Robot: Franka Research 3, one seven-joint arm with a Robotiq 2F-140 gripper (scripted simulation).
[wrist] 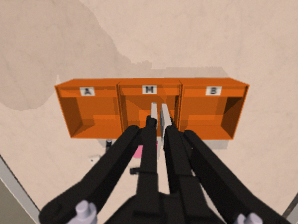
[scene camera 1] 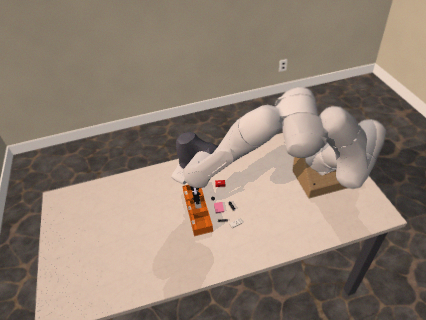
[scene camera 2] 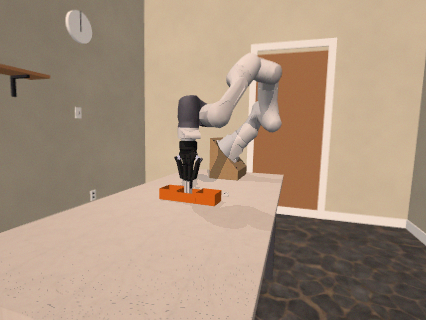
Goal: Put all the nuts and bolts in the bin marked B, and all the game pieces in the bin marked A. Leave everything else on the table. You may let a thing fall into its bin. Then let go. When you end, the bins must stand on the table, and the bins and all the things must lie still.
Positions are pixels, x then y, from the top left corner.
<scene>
An orange bin shows in the wrist view, in scene camera 1 and in scene camera 2 (pixel 211 197). One and the same spot on the orange bin: (scene camera 1: pixel 201 222) is (wrist: pixel 108 105).
</scene>
